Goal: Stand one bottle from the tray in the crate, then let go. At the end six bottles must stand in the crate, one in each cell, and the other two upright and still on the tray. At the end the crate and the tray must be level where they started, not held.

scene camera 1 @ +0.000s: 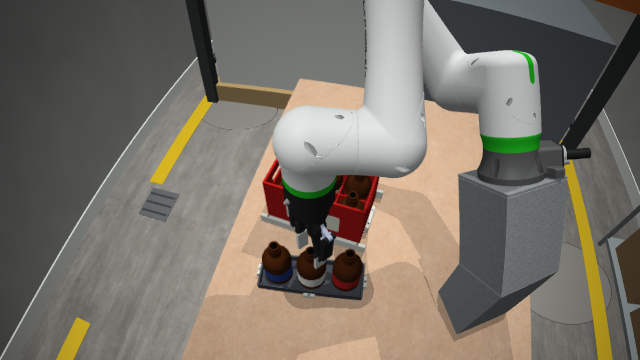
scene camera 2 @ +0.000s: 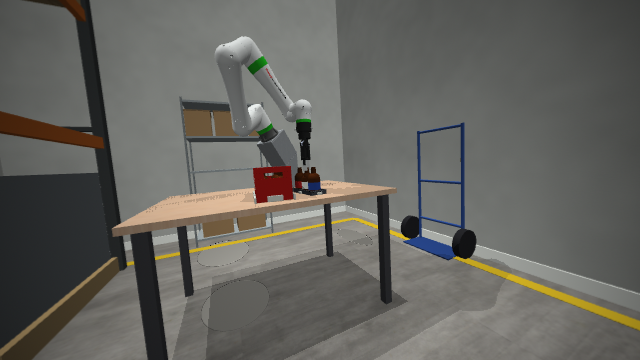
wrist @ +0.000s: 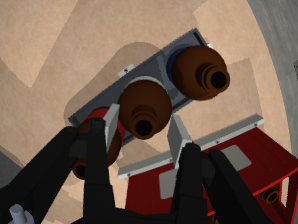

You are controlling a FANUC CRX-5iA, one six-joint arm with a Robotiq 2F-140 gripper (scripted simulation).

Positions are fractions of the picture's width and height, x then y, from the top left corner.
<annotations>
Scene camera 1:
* my gripper: 0.49, 0.71
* tray: 0.51, 0.81
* blue-labelled bottle: 0.43, 0.73
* red-labelled bottle: 0.54, 0.76
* crate: 0.54, 0.62
</annotations>
